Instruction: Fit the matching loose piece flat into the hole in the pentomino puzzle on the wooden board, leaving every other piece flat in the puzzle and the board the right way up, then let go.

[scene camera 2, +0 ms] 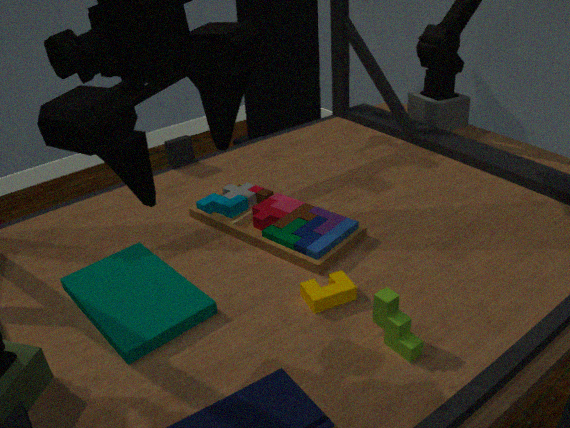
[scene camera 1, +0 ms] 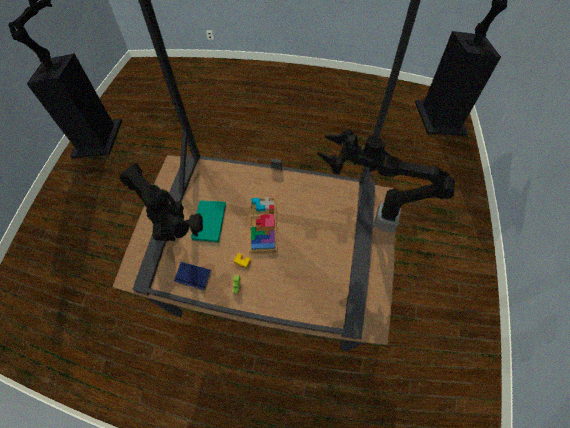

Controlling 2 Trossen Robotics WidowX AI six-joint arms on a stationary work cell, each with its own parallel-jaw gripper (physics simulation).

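Frame: origin at the left arm's base, x ahead, y left, z up, level; metres.
Seen in the pictures: left gripper, fingertip midpoint: (scene camera 1: pixel 321 144); right gripper, fingertip midpoint: (scene camera 2: pixel 188 175) (scene camera 1: pixel 186 237); left arm's base at its link origin: (scene camera 2: pixel 439 95) (scene camera 1: pixel 389 213).
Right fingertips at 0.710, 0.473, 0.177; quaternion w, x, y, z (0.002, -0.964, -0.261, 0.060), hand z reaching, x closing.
Offsets run from my right fingertips to a thing's middle, as dx, dy, dz.
The wooden board @(-0.185, -0.261, -0.238) (scene camera 1: pixel 263 251) (scene camera 2: pixel 245 236) lies on the table with coloured pieces in it. Bare board shows between the cyan piece @(-0.129, -0.341, -0.229) (scene camera 1: pixel 258 205) (scene camera 2: pixel 222 204) and the red piece. The cyan piece and a grey cross-shaped piece are at the board's far end. A loose yellow U-shaped piece @(-0.169, -0.065, -0.236) (scene camera 1: pixel 242 261) (scene camera 2: pixel 328 294) lies flat near the board. A lime stepped piece @(-0.193, +0.048, -0.216) (scene camera 1: pixel 236 284) (scene camera 2: pixel 397 324) seems to stand on edge. My right gripper (scene camera 2: pixel 186 175) is open and empty, above the table; its fingertips are hard to see in scene camera 1. My left gripper (scene camera 1: pixel 324 145) is open and empty, far from the board.
A teal slab @(+0.056, -0.187, -0.237) (scene camera 1: pixel 210 221) (scene camera 2: pixel 140 300) lies to the left of the board. A navy slab @(+0.007, +0.079, -0.240) (scene camera 1: pixel 192 275) (scene camera 2: pixel 265 405) lies nearer the table's front edge. A small dark block @(-0.127, -0.578, -0.215) (scene camera 1: pixel 276 164) (scene camera 2: pixel 179 151) stands at the back edge. Dark frame beams (scene camera 1: pixel 357 280) edge the work area.
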